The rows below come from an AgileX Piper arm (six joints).
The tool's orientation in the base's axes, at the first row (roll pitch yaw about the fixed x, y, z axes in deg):
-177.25 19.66 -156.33
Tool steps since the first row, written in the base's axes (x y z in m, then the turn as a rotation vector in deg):
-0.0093 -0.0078 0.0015 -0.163 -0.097 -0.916
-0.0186 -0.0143 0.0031 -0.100 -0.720 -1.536
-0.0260 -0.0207 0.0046 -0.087 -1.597 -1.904
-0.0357 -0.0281 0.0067 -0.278 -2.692 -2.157
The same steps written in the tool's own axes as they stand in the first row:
0.0105 -0.0037 -0.0052 0.485 0.015 0.799
0.0204 -0.0061 -0.0103 0.875 -0.555 1.347
0.0287 -0.0092 -0.0147 1.319 -1.352 1.617
0.0392 -0.0124 -0.0205 1.983 -2.275 1.693

